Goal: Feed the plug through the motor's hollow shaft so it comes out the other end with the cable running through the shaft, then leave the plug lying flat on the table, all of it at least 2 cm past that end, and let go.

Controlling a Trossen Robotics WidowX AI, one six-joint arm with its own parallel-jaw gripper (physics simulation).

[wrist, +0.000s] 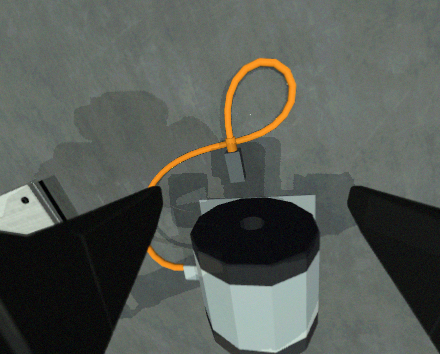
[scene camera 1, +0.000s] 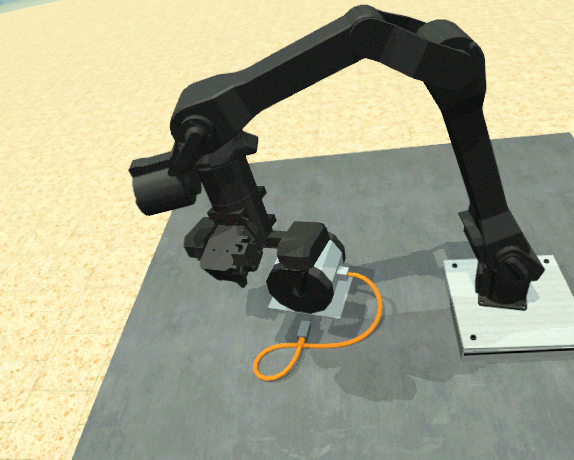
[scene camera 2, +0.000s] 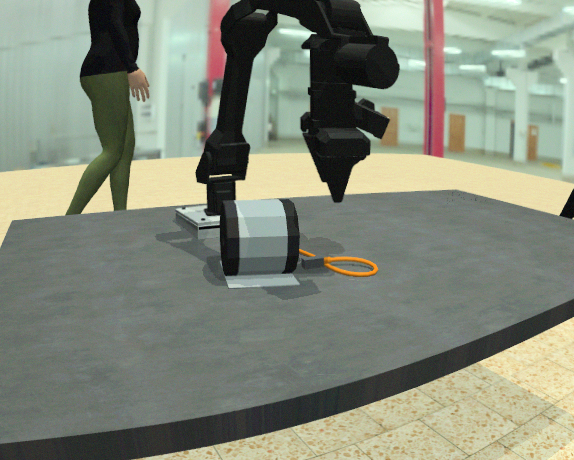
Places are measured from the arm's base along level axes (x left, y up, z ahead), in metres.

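Pixels of known places: gripper, fingertip midpoint: (wrist: 254,195) (scene camera 1: 272,289) (scene camera 2: 330,191); arm's base at its link origin: (scene camera 1: 501,291).
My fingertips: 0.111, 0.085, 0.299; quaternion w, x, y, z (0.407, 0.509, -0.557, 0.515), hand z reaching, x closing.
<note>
Ahead of a thing's pixels: the offset from my fingertips to its top centre, as dx, dy, dz. "spot": to the spot under its first point. Level surfaces: height alone.
The motor @(-0.100, -0.014, -0.015) (scene camera 1: 327,260) (scene camera 2: 262,237) (wrist: 260,310) is a light grey drum with black end caps, lying on a pale base plate. The round shaft opening @(spot: -0.060, -0.074, -0.011) (wrist: 252,223) shows in its near cap in the wrist view. The grey plug @(-0.015, -0.100, -0.024) (scene camera 1: 303,329) (scene camera 2: 313,262) (wrist: 235,167) lies low at the table, outside the motor, a short way off that cap. Its orange cable (scene camera 1: 380,305) (scene camera 2: 350,273) (wrist: 293,90) makes a loop behind the plug, crosses itself at the plug's collar and runs to the motor's side. My gripper (scene camera 1: 271,289) (scene camera 2: 338,197) (wrist: 254,195) is open and empty, above motor and plug.
The arm's silver base plate (scene camera 1: 462,320) (scene camera 2: 197,225) stands on the dark grey table @(dy -0.116) (scene camera 1: 200,415) (scene camera 2: 150,350). A small white block @(spot: -0.096, -0.056, -0.072) (scene camera 1: 343,271) (wrist: 190,272) holds the cable's other end at the motor's side. A person (scene camera 2: 107,100) stands beyond the table.
</note>
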